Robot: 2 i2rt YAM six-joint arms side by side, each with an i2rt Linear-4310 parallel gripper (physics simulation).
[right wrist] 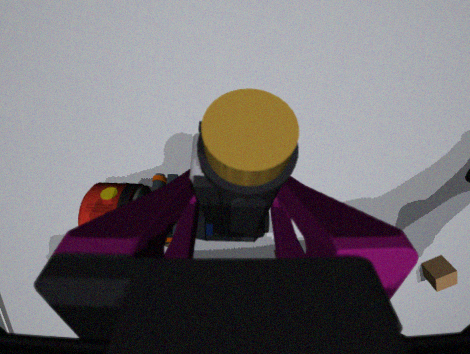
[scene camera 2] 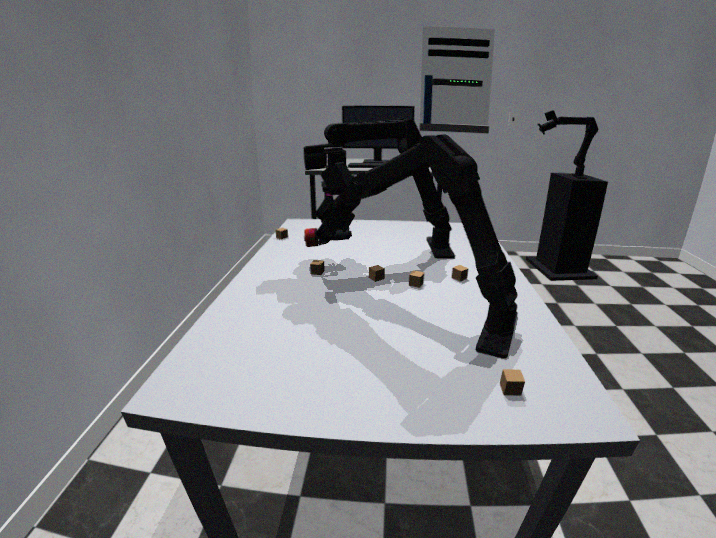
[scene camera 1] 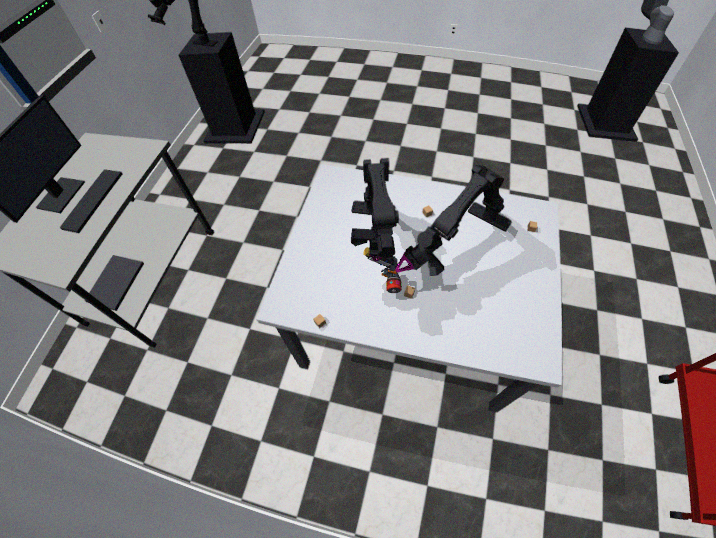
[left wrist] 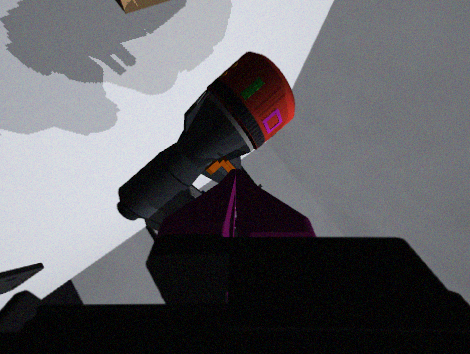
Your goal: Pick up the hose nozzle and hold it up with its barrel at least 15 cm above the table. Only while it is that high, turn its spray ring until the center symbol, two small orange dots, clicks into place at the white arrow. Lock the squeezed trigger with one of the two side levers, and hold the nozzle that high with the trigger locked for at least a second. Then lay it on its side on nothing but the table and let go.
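Frame: origin at the left arm's base, x ahead, y left, z up, level; millimetres.
Seen in the pictures: left gripper, fingertip midpoint: (scene camera 1: 396, 271) (left wrist: 235, 176); right gripper, fingertip midpoint: (right wrist: 234, 177) (scene camera 1: 375, 256); left arm's base at its link origin: (scene camera 2: 498, 331) (scene camera 1: 489, 217); right arm's base at its link origin: (scene camera 2: 439, 248).
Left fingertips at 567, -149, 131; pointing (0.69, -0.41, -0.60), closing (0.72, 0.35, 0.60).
Note:
Offsets run from my left fingertips to a thing's top centre, as dx, dy, dz. "spot": to the spot under its first point. Level surfaces: height alone.
The hose nozzle @(spot: +49, +22, -10) (scene camera 1: 393, 284) (scene camera 2: 311, 236) (left wrist: 210, 125) is held above the table, its red spray ring @(+38, +18, -9) (left wrist: 272, 92) (right wrist: 95, 205) outward. A green bar and magenta square show on the ring in the left wrist view, a yellow dot in the right wrist view. The orange dots and white arrow cannot be made out. My right gripper (right wrist: 234, 177) is shut on the nozzle's dark handle, below its yellow end cap @(spot: +21, -124, +56) (right wrist: 250, 130). My left gripper (left wrist: 235, 176) (scene camera 1: 397, 270) is shut and empty, its tip at an orange side lever @(-3, -5, -13) (left wrist: 220, 166). The trigger is mostly hidden.
Small wooden blocks lie on the table @(dz -131) (scene camera 1: 491, 335) (scene camera 2: 376, 428): one block @(-10, +64, -97) (scene camera 1: 409, 291) (scene camera 2: 316, 267) near below the nozzle, one block @(+303, -147, -97) (scene camera 1: 319, 320) (scene camera 2: 281, 233) near the table's edge, and several others toward the arm bases.

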